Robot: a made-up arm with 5 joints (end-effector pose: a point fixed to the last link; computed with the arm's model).
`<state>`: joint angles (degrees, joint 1 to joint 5).
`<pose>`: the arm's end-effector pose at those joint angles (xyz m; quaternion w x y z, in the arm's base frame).
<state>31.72 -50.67 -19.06 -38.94 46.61</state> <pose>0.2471 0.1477 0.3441 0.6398 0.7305 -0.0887 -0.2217</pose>
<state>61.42 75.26 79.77 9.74 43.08</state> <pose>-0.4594 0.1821 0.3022 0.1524 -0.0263 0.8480 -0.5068</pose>
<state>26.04 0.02 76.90 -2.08 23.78</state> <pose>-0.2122 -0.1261 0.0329 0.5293 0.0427 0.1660 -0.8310</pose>
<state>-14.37 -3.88 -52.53 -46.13 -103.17</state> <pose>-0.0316 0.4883 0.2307 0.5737 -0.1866 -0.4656 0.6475</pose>
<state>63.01 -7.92 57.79 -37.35 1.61</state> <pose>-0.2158 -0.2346 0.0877 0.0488 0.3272 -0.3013 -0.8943</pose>
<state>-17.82 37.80 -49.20 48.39 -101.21</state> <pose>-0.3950 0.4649 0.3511 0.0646 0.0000 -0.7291 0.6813</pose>
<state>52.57 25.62 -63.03 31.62 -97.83</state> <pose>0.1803 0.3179 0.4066 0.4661 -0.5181 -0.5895 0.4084</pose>
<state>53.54 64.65 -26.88 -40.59 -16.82</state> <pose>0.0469 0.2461 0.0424 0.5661 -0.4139 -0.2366 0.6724</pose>
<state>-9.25 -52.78 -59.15 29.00 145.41</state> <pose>-0.2790 0.4966 0.2365 0.3738 -0.0854 -0.4373 0.8134</pose>
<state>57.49 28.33 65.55 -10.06 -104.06</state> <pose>-0.3629 -0.0258 0.0460 0.4816 -0.1008 0.4399 0.7513</pose>
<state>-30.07 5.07 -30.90 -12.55 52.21</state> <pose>-0.2901 0.4893 0.2052 0.6154 0.4514 0.6427 0.0666</pose>
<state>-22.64 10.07 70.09 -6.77 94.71</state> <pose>-0.1386 -0.0798 0.0289 0.8360 -0.3486 0.4207 -0.0506</pose>
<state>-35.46 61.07 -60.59 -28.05 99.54</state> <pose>-0.3319 0.4994 0.2573 0.4576 0.4977 0.7366 -0.0156</pose>
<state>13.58 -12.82 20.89 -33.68 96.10</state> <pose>0.0832 0.0956 0.0287 0.9208 0.2190 0.1651 -0.2773</pose>
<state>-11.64 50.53 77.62 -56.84 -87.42</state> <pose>-0.0483 -0.2133 0.1821 0.1493 0.4470 -0.4300 -0.7700</pose>
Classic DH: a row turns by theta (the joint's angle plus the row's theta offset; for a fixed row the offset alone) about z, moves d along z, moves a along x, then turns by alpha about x. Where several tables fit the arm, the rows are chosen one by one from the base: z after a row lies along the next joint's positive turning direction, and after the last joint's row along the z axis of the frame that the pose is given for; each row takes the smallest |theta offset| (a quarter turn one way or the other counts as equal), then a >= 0, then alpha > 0; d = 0 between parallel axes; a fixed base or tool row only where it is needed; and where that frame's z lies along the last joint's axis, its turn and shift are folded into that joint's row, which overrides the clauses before.
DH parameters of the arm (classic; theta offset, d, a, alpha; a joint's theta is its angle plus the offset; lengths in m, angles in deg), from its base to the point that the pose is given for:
base (fixed): -16.7 0 -0.2088 180
joint 1: -16.7 -0.32 0.06 90
joint 2: 80.36 0.0633 -0.0262 -82.39
joint 3: -88.71 0.0152 -0.0054 99.55
joint 4: -88.51 -0.005 0.0576 36.46
joint 5: 7.73 -0.3604 0.0195 53.79
tool (fixed): -94.58 -0.0434 0 0

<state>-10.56 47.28 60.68 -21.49 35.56</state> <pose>-0.2750 -0.0695 0.0414 0.6754 -0.1643 0.4276 -0.5779</pose>
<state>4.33 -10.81 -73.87 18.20 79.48</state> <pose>-0.2387 0.4866 0.4459 0.5961 0.5619 0.1571 0.5516</pose>
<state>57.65 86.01 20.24 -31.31 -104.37</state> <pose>-0.3025 0.2996 0.1313 0.6879 0.2471 0.2131 0.6483</pose>
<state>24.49 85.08 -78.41 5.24 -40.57</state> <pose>0.2137 0.3316 0.3269 0.6492 -0.4031 -0.5272 0.3716</pose>
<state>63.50 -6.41 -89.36 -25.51 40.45</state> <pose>0.1821 0.1230 0.5743 0.2685 0.9625 0.0342 0.0198</pose>
